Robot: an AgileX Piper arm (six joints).
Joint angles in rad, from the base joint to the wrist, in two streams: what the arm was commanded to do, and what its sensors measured. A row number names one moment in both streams.
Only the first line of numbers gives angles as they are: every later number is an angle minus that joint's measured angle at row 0.
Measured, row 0:
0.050, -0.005, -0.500, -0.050, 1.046, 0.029
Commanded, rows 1 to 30:
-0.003, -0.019, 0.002, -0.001, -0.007, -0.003
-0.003, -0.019, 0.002, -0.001, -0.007, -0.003
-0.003, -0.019, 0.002, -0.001, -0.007, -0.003
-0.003, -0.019, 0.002, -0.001, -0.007, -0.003
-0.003, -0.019, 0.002, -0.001, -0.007, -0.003
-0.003, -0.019, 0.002, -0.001, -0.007, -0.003
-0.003, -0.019, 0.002, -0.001, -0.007, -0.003
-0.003, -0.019, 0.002, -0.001, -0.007, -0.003
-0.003, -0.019, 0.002, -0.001, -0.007, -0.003
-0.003, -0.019, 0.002, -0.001, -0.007, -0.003
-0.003, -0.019, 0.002, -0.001, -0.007, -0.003
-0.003, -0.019, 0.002, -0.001, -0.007, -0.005
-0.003, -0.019, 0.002, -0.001, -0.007, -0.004
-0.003, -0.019, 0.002, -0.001, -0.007, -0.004
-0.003, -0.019, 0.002, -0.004, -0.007, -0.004
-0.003, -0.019, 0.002, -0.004, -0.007, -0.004
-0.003, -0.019, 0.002, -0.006, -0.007, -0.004
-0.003, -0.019, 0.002, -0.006, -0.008, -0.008
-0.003, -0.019, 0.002, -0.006, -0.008, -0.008
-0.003, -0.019, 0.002, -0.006, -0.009, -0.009
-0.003, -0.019, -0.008, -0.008, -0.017, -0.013
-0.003, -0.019, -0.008, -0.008, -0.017, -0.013
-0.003, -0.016, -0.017, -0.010, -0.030, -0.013
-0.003, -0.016, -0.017, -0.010, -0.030, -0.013
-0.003, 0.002, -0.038, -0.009, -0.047, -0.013
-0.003, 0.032, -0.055, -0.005, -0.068, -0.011
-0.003, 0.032, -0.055, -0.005, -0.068, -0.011
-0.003, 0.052, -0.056, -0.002, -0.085, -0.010
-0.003, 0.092, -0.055, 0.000, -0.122, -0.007
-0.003, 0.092, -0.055, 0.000, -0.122, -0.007
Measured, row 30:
0.000, 0.045, -0.048, -0.002, -0.065, -0.003
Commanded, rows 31 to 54:
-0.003, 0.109, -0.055, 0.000, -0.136, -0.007
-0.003, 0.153, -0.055, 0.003, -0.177, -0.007
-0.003, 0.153, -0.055, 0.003, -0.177, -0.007
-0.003, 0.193, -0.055, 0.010, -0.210, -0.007
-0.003, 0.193, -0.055, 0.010, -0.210, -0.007
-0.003, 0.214, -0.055, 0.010, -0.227, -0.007
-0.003, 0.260, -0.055, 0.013, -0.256, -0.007
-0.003, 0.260, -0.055, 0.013, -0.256, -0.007
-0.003, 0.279, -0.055, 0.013, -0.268, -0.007
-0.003, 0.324, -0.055, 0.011, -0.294, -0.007
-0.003, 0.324, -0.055, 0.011, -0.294, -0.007
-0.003, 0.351, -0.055, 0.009, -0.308, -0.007
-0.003, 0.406, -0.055, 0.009, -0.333, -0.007
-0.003, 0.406, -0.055, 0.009, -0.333, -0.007
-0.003, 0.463, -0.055, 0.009, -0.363, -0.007
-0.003, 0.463, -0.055, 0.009, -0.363, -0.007
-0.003, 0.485, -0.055, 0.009, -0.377, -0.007
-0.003, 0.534, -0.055, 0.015, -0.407, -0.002
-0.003, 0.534, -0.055, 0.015, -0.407, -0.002
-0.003, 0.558, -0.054, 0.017, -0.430, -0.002
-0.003, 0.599, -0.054, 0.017, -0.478, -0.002
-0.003, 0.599, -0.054, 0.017, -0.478, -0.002
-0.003, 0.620, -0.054, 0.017, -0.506, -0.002
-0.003, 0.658, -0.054, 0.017, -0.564, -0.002
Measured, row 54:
0.000, 0.612, -0.049, 0.016, -0.471, 0.000
